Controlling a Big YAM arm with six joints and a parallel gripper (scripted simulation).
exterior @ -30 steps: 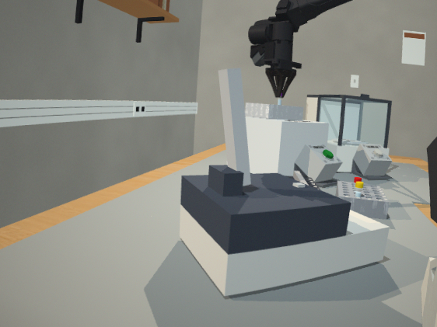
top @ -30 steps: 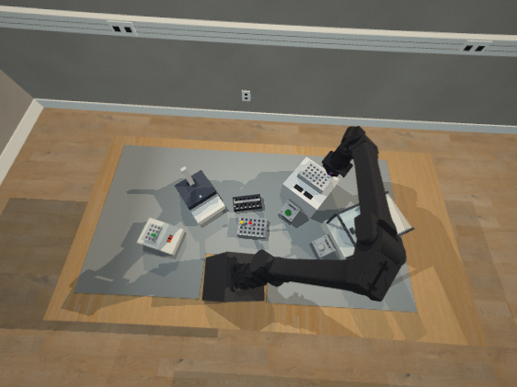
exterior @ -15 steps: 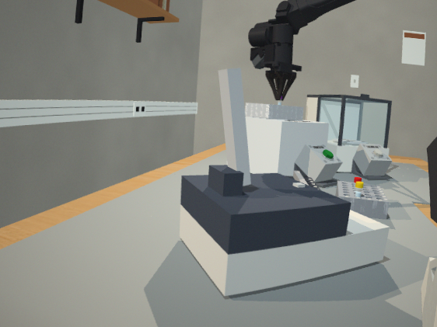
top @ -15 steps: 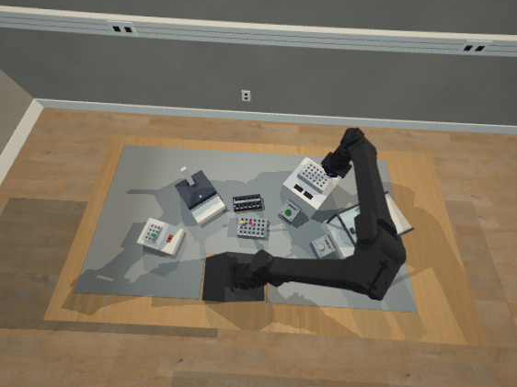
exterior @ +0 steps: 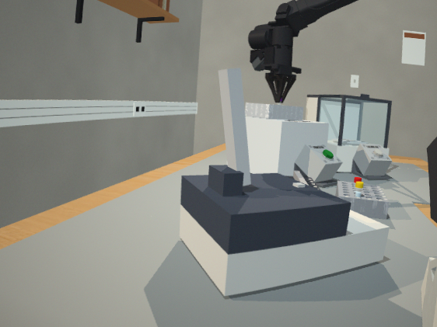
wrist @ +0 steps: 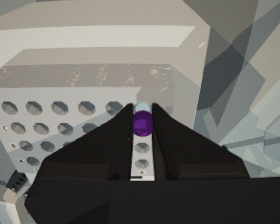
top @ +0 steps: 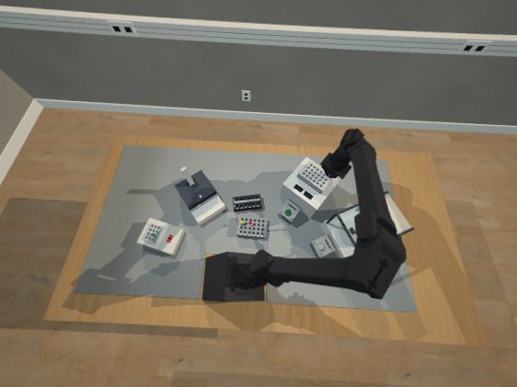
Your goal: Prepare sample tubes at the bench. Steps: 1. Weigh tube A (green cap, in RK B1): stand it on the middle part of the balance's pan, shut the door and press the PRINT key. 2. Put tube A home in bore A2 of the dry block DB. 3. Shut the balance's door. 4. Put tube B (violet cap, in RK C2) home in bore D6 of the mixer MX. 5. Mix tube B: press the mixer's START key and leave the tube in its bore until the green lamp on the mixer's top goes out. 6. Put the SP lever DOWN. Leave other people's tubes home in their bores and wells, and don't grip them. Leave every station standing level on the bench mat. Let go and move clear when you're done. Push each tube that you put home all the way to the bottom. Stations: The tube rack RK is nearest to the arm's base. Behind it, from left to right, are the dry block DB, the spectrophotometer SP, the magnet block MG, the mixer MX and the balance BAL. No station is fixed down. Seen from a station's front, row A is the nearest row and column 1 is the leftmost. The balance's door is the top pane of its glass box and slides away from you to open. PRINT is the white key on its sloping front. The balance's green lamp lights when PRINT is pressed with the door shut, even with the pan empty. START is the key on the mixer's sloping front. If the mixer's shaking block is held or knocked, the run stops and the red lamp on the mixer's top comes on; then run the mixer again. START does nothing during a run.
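My gripper is now 20 mm above the violet-capped tube B. The rest, counted from my hand: balance door 240 mm behind, 50 mm to the right, 30 mm above; then mixer block 50 mm to the left, 30 mm below, 10 mm ahead; then green start key 180 mm to the left, 110 mm below, 110 mm behind.
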